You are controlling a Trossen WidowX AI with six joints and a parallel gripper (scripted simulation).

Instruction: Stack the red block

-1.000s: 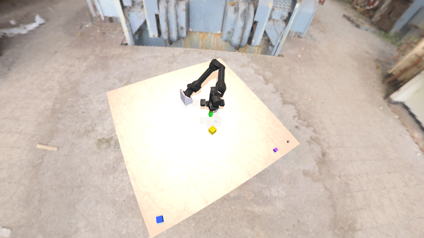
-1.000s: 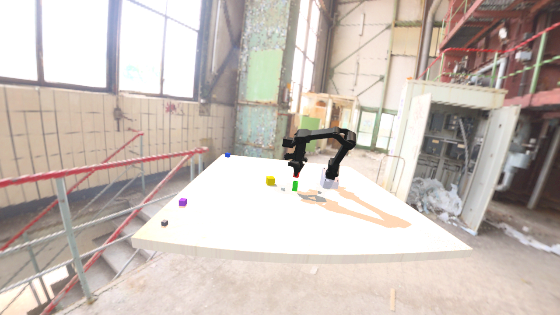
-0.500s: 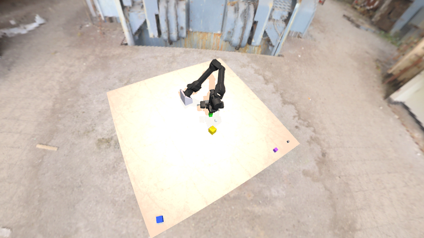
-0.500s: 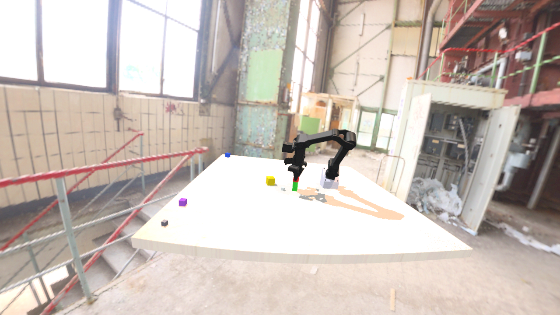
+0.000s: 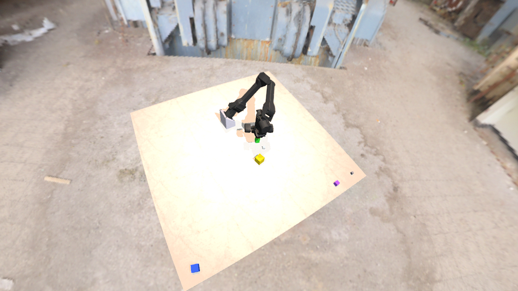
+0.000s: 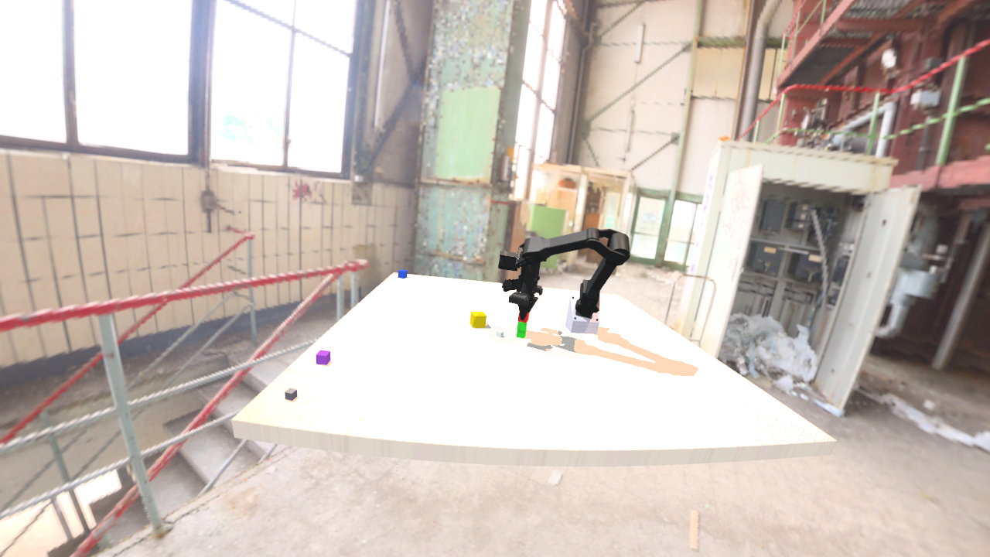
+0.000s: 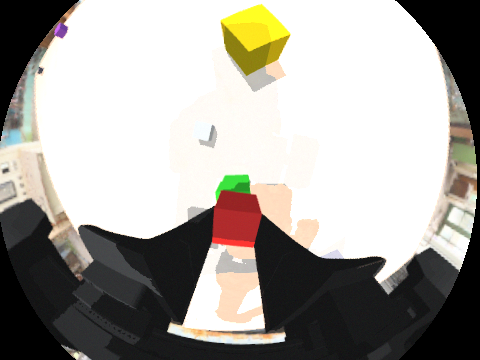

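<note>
Now: gripper tip 10 mm below the red block. Also, from my gripper tip: purple cube (500 mm ahead, 350 mm to the left, 50 mm below); then yellow cube (150 mm ahead, 50 mm to the right, 40 mm below); then grey cube (510 mm to the left, 480 mm ahead, 60 mm below).
</note>
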